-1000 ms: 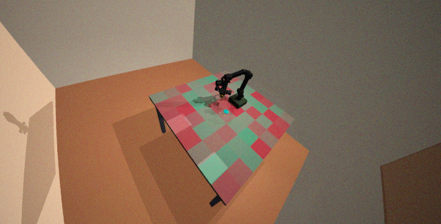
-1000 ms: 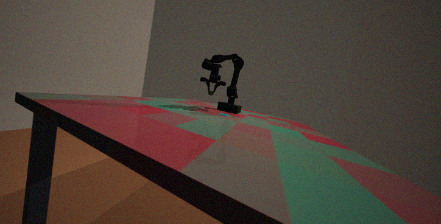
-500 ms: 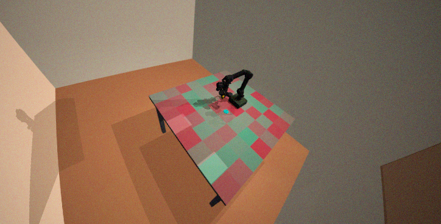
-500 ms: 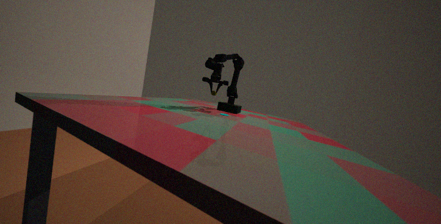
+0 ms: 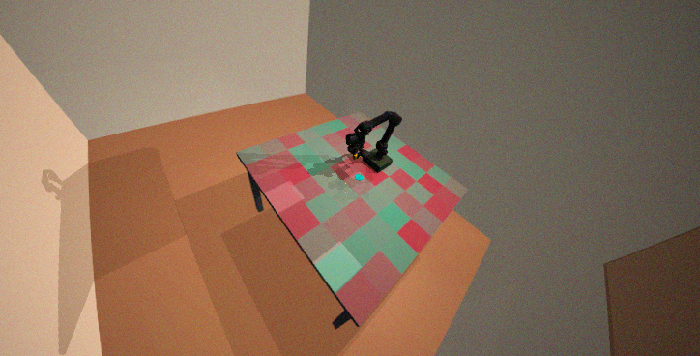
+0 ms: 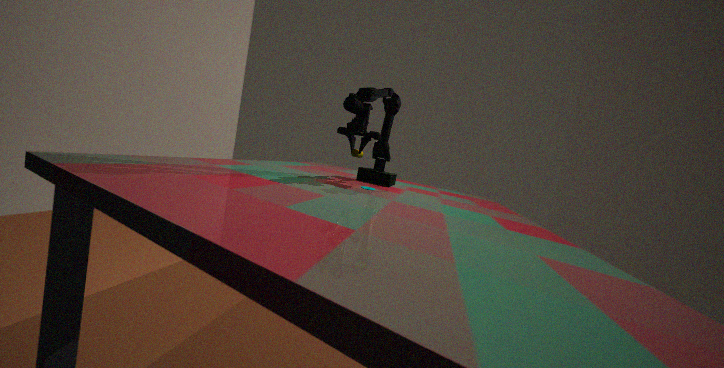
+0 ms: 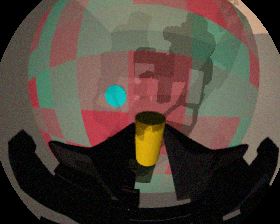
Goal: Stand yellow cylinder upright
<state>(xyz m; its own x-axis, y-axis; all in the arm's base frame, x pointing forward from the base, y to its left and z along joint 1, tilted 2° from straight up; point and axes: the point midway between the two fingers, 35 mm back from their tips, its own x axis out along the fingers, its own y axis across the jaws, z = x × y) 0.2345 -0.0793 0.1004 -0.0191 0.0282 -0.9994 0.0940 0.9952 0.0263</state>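
Now: gripper tip 2 cm past the yellow tall cylinder. The rest, counted from my gripper tip: cyan circle: 1 cm ahead, 8 cm to the left, 14 cm below.
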